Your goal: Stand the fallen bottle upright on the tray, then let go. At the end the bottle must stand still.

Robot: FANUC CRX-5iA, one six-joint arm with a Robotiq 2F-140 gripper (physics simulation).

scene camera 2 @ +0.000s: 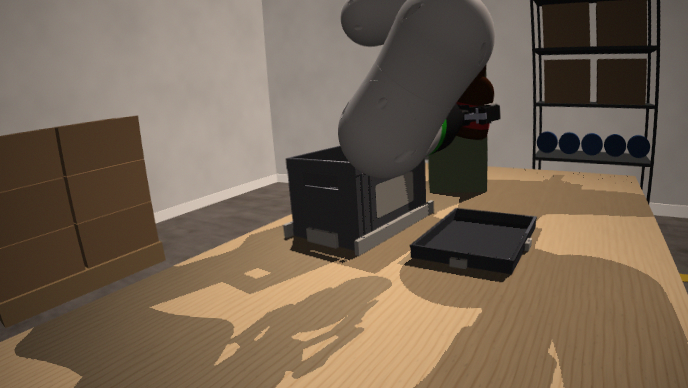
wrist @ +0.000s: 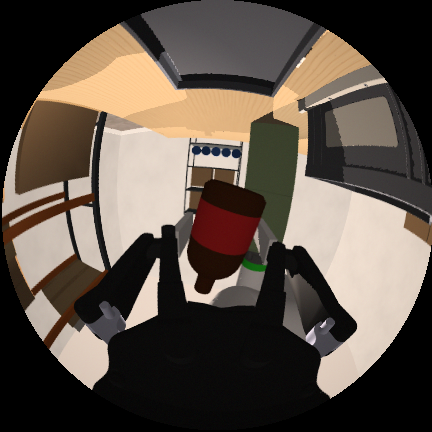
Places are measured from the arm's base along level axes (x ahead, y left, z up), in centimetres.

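Where they show: gripper, fingertip midpoint: (wrist: 223, 224).
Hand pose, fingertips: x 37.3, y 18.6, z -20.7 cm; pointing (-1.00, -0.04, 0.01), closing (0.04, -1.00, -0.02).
Things, the pixels of their top centre, and the offset from my fingertips.
- bottle, middle of its top: (wrist: 211, 289) (scene camera 2: 473, 57) dx +1.0, dy +0.6, dz +10.4 cm
- tall black bin, middle of its top: (wrist: 378, 197) (scene camera 2: 359, 149) dx +4.4, dy -25.3, dz -8.3 cm
The bottle (scene camera 2: 482, 90) (wrist: 227, 227) is dark brown with a red label. My gripper (scene camera 2: 481, 115) (wrist: 223, 224) is shut on it around the label and holds it in the air, higher than the tray. In the scene view the bottle is close to upright, base down, with its neck hidden behind the arm; in the wrist view it looks slanted between the fingers. The black, shallow tray (scene camera 2: 485, 263) (wrist: 225, 81) lies on the table, apart from the bottle. No bottle stands in it.
A tall black bin (scene camera 2: 325, 200) (wrist: 360, 160) with grey rails stands left of the tray in the scene view. A dark green block (scene camera 2: 457, 170) (wrist: 272, 160) stands behind. A shelf rack (scene camera 2: 595, 105) is at the back right, and stacked cartons (scene camera 2: 107, 185) are at the left.
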